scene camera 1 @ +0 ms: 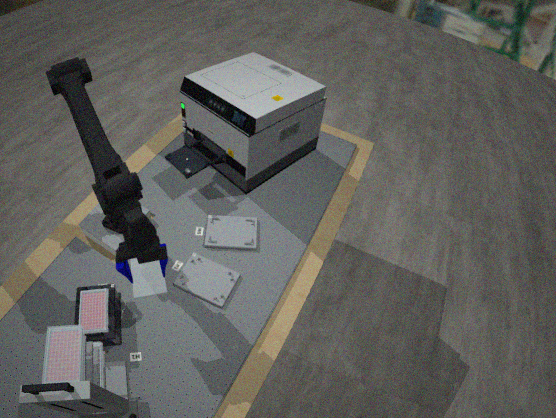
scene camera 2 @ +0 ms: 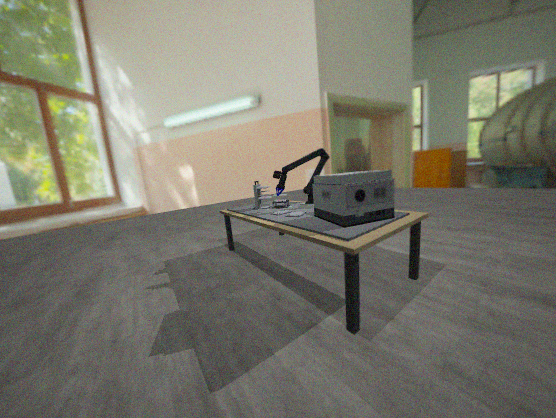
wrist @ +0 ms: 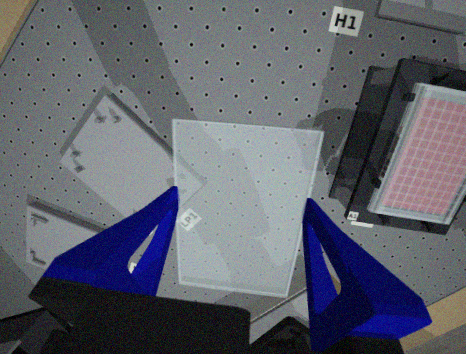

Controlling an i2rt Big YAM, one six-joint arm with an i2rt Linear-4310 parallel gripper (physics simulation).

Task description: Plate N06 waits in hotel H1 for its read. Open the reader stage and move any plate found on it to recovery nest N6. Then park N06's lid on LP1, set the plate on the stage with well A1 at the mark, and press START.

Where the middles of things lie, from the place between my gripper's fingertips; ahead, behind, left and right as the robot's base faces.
Labels:
I see my gripper 170 mm to the left of the H1 label (wrist: 344, 24) and 150 mm above it. From my hand the other things lie so: reader stage (scene camera 1: 195, 163): 510 mm to the left, 110 mm behind, 50 mm below; then N6 nest (scene camera 1: 233, 232): 310 mm to the left, 140 mm below, 100 mm ahead.

